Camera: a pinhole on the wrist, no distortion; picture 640 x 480 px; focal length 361.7 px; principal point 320.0 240.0 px. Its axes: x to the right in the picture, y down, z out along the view. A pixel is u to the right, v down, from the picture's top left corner.
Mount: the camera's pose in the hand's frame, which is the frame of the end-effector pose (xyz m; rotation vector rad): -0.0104 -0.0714 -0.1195 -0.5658 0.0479 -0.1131
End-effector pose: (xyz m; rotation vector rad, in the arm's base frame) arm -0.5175 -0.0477 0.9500 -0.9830 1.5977 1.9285
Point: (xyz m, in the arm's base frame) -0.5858 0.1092 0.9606
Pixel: 339.1 147.6
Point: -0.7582 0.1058 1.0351
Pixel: 361.4 284.4
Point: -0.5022 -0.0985 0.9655
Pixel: 259.1 354.3
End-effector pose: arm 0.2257 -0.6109 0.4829 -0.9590 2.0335 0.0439
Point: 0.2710 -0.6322 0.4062
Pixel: 421.7 138.1
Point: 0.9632 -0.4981 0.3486
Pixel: outside the picture
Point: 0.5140 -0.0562 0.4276
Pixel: 60.7 186.4
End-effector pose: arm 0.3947 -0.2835 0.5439 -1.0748 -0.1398 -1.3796
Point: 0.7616 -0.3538 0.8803
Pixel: 561.8 223.7
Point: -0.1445 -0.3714 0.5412
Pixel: behind the camera
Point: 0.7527 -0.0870 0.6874
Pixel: 331.2 208.0
